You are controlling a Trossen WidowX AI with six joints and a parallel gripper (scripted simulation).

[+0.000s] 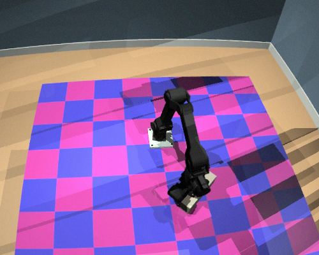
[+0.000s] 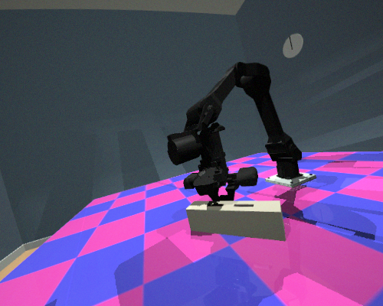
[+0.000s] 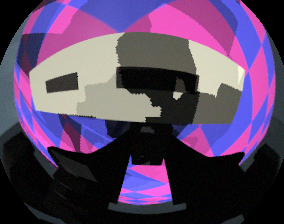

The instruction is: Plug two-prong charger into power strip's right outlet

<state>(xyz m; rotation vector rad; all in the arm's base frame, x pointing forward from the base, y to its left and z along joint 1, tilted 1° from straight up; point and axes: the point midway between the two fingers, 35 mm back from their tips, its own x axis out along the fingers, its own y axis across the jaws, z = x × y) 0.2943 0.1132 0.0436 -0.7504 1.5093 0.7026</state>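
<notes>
Now: the black two-prong charger 20 mm to the left of my gripper tip, 10 mm ahead of it and 10 mm above it.
</notes>
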